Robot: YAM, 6 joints.
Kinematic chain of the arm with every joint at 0, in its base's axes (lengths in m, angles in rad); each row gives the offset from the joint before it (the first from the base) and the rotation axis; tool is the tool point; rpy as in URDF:
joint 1: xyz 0 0 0.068 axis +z
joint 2: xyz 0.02 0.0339 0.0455 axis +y
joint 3: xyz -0.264 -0.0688 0 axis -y
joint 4: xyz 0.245 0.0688 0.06 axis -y
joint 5: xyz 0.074 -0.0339 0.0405 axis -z
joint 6: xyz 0.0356 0 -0.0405 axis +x
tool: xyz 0 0 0 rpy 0 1.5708 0
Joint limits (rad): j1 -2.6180..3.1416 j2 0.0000..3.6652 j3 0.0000..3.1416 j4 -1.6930..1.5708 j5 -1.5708..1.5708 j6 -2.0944..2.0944
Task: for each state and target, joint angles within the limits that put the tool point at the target. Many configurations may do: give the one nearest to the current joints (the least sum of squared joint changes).
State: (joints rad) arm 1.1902 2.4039 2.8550 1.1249 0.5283 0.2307
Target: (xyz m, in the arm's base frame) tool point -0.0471 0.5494 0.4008
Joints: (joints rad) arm 1.6853 2.6523 2.7104 0.9432 0.4661 0.2307
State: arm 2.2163 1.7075 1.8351 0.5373 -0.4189 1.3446
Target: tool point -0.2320 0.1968 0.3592
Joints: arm 2.3817 1.2891 1.0042 0.3171 -0.5030 1.3446
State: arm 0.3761 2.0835 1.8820 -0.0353 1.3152 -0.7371
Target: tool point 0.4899 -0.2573 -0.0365
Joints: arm -0.4250 2.9430 2.1069 0.0853 1.1457 -0.7371
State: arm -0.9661 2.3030 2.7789 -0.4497 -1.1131 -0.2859
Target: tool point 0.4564 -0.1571 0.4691
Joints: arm -0.3984 2.3142 2.7685 -0.4561 -1.1328 -0.2859
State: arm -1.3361 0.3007 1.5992 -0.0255 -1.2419 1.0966
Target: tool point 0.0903 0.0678 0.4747
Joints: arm -2.1854 0.2224 1.2414 -0.1457 -1.3427 1.0966
